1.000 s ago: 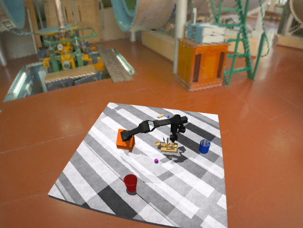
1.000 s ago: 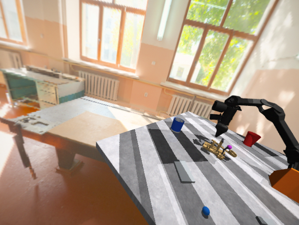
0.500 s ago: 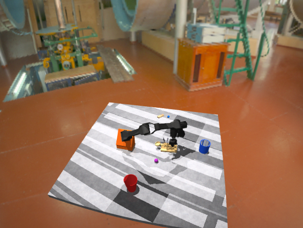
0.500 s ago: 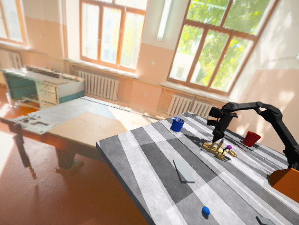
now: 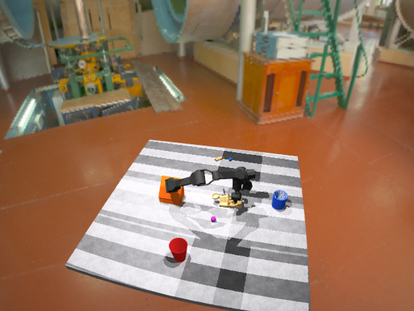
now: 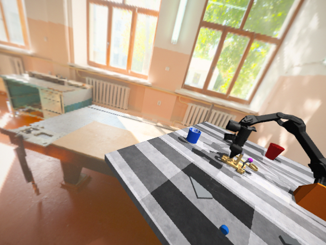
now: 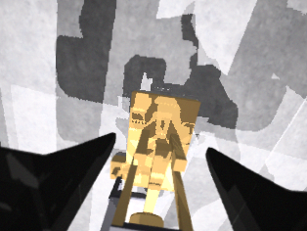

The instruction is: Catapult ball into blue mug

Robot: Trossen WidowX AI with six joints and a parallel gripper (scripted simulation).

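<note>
Now: the purple ball 12 cm behind my gripper tip, 17 cm to the right of it and 4 cm below it. Round my gripper tip: blue mug (28 cm ahead, 2 cm to the left, 2 cm below); grey flat plate (5 cm ahead, 36 cm to the left, 5 cm below); wooden catapult (7 cm behind, 1 cm to the left).
</note>
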